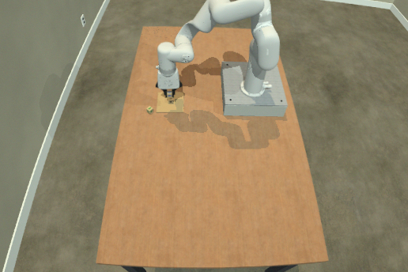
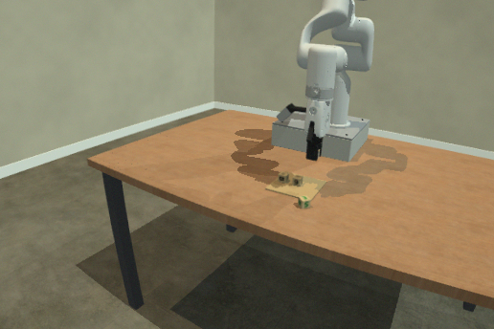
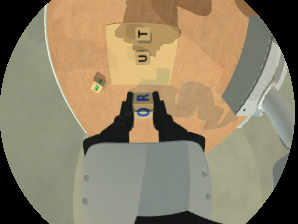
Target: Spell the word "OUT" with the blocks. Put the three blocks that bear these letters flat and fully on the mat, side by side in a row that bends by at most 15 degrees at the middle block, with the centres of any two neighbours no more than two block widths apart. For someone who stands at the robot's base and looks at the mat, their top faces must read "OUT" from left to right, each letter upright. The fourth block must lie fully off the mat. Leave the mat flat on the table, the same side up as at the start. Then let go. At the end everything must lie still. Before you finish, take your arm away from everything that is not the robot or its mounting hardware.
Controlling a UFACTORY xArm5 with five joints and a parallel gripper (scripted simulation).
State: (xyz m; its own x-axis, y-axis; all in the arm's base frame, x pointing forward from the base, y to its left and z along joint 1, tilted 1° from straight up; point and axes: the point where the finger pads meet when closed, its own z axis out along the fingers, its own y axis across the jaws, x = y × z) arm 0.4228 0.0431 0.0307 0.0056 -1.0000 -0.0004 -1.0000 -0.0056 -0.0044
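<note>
Right now my hand is 4 cm to the left of the U block and 10 cm above it. Round my hand: tan mat 4 cm to the right, 12 cm below.
</note>
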